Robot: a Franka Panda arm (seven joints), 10 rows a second.
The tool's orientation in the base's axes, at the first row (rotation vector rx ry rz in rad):
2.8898, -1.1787, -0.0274
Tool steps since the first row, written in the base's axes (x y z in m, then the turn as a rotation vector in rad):
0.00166, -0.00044, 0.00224, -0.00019, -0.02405, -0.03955
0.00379, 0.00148, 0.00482, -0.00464, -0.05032, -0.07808
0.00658, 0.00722, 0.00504, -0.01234, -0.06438, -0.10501
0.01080, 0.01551, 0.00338, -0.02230, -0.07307, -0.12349
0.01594, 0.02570, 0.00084, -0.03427, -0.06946, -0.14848
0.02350, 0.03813, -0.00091, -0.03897, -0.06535, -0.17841
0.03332, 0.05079, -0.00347, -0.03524, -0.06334, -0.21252
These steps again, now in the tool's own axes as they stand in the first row. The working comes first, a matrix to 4 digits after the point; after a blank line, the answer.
The tool's axes in the first row as the columns of a matrix, in the base's axes (used below as rounded here):
0.7146, -0.6991, -0.0240
-0.6995, -0.7146, -0.0124
-0.0085, 0.0256, -0.9996

0.00147, -0.00079, -0.00227, 0.01702, 0.01631, 0.03984
0.00163, -0.00358, -0.00493, 0.03255, 0.03720, 0.07878
-0.00039, -0.00963, -0.00529, 0.03711, 0.05194, 0.10606
-0.00316, -0.01855, -0.00383, 0.03623, 0.06464, 0.12488
-0.00659, -0.02949, -0.00154, 0.02536, 0.06979, 0.15010
-0.00987, -0.04370, -0.00013, 0.01938, 0.06938, 0.18008
-0.01169, -0.05968, 0.00204, 0.02093, 0.06446, 0.21407

